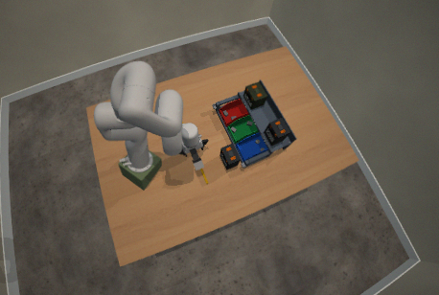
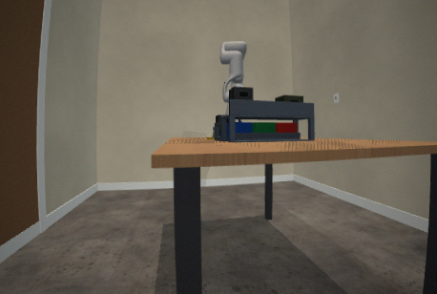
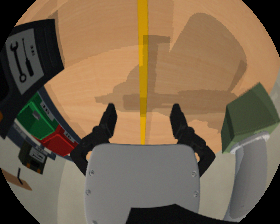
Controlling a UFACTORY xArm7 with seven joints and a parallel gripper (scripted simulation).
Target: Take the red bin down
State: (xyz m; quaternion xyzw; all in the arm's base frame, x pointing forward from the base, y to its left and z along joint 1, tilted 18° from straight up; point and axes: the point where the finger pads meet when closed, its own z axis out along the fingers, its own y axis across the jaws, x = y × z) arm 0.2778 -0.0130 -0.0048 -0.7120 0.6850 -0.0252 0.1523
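The yellow line is 2 cm below my hand. Also, from my hand: red bin: 30 cm ahead, 13 cm to the left, 2 cm above; green bin: 31 cm ahead, 2 cm to the left, 2 cm above; blue bin: 31 cm ahead, 9 cm to the right, 2 cm above.
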